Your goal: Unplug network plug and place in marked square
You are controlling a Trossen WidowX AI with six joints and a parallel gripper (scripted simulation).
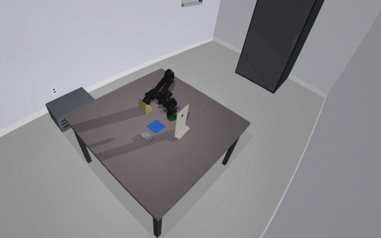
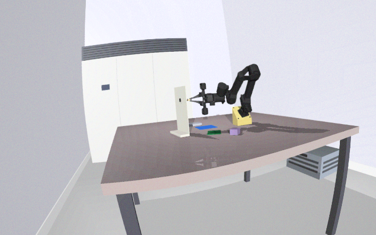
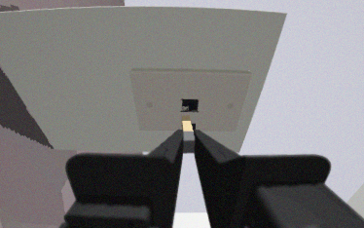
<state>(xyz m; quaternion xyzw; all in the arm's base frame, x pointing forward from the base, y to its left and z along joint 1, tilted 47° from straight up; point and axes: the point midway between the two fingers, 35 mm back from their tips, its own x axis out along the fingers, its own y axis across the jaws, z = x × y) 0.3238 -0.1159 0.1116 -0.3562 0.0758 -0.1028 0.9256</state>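
The blue marked square is 19 cm below my gripper tip, 14 cm behind it and 9 cm to the right of it. From my gripper tip the other things lie so: network plug right at my gripper tip; then upright panel 7 cm below, 6 cm ahead; then green block 19 cm below, 10 cm to the left, 9 cm behind.
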